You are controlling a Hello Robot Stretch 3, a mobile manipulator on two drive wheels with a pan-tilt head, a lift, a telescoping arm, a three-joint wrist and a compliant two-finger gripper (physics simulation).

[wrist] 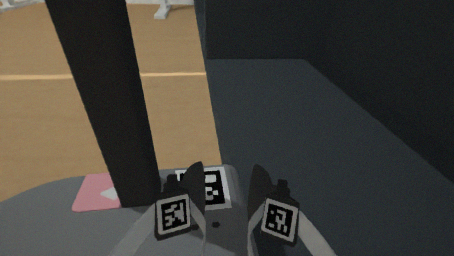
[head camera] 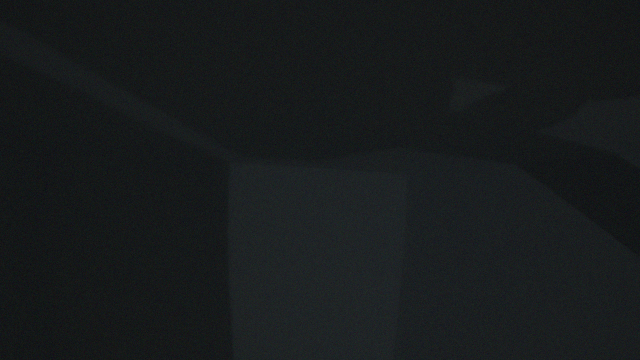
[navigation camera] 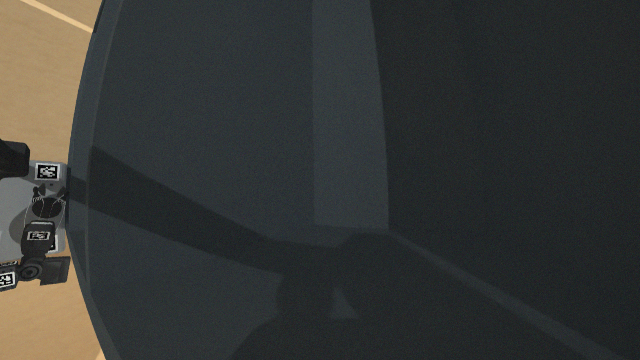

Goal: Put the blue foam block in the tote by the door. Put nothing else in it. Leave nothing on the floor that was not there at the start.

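Seen in the pictures: gripper, fingertip midpoint: (wrist: 226, 182) (navigation camera: 53, 186); robot's base at its link origin: (navigation camera: 47, 206).
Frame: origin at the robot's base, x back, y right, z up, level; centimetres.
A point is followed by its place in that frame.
My gripper (navigation camera: 51, 190) @[x -1.7, y -7.8, z 22.6 cm] (wrist: 226, 182) @[x -1.7, y -7.8, z 22.6 cm] is open, with its two dark fingertips apart and no object between them. It is folded in above my grey base (wrist: 50, 220) @[x 14.7, y -10.8, z 16.0 cm], close beside a large dark blue-grey structure (head camera: 320, 260) @[x -50.4, y -5.0, z 109.9 cm] (navigation camera: 210, 100) @[x -17.4, y -19.2, z 99.1 cm] (wrist: 280, 110) @[x -20.8, y -41.6, z 7.7 cm]. The blue foam block and the tote by the door do not show in any view; I cannot tell whether the dark structure hides them.
The dark structure fills the head view and most of the navigation view, very near my right side in the wrist view. My black mast (wrist: 107, 100) @[x 6.7, y -11.6, z 28.3 cm] stands at the left. Tan floor (wrist: 175, 115) @[x 5.6, y -53.8, z 0.1 cm] and a white table foot (wrist: 161, 12) @[x 21.0, y -207.3, z 2.5 cm] show beyond.
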